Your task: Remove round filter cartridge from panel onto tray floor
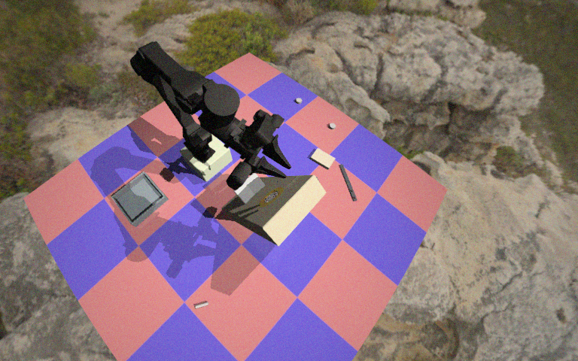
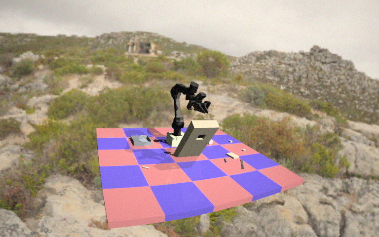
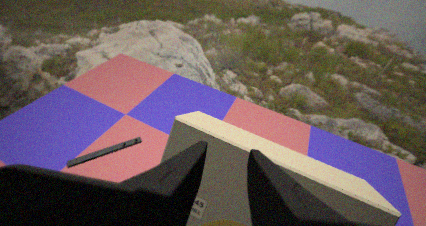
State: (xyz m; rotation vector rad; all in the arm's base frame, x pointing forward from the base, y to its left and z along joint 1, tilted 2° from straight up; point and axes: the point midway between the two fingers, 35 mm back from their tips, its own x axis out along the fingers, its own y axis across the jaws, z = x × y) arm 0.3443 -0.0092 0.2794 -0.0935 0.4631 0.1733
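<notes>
The round grey filter cartridge lies 1 cm behind my gripper tip, 3 cm to the right of it and 13 cm below it. Round my gripper tip: grey flap 11 cm behind, 2 cm to the right, 22 cm below; beige block 32 cm to the left, 35 cm below; beige service panel 5 cm behind, 3 cm to the right, 20 cm below.
</notes>
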